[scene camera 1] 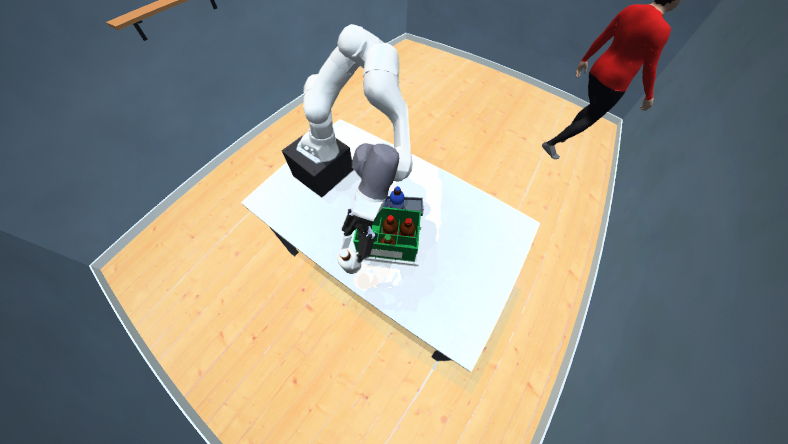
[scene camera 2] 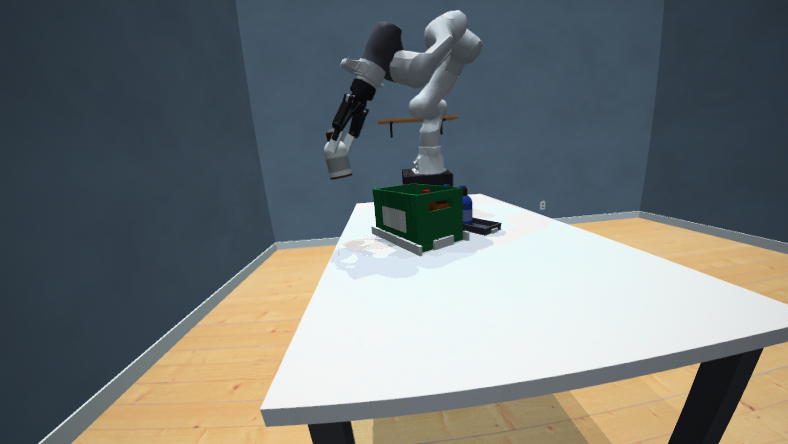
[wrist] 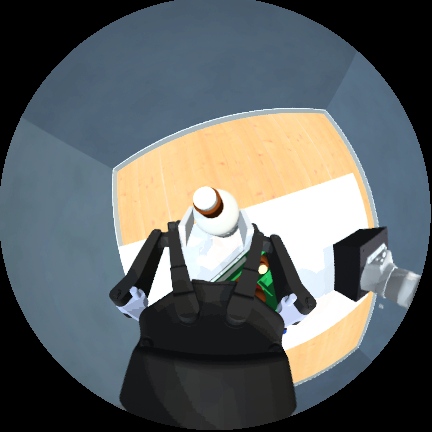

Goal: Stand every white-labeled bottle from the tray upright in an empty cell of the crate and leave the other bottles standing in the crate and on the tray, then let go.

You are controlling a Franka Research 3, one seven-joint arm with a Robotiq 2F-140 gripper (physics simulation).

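My gripper [scene camera 1: 354, 252] [scene camera 2: 341, 144] [wrist: 216, 215] is shut on a white-labeled bottle [scene camera 1: 349, 263] [scene camera 2: 338, 165] [wrist: 223, 221] with a brown neck. The bottle is slightly tilted, high above the table near its edge, beside the crate. The green crate [scene camera 1: 410, 254] [scene camera 2: 441, 228] holds two red-capped brown bottles [scene camera 1: 390, 225] [scene camera 1: 408, 227], a green-capped bottle [scene camera 1: 387, 239] and a pale-capped bottle [wrist: 263, 269]. A blue bottle [scene camera 1: 397, 198] [scene camera 2: 467, 209] stands on the dark tray [scene camera 1: 414, 204] [scene camera 2: 489, 226]. The arm hides part of crate and tray in scene camera 1.
Light strips [scene camera 1: 405, 263] [scene camera 2: 397, 241] lie along the crate's foot on the white table [scene camera 1: 474, 264] [scene camera 2: 496, 319]. The black robot base [scene camera 1: 319, 173] [wrist: 350, 265] stands at the table's far end. A person in red [scene camera 1: 631, 49] is beyond the table.
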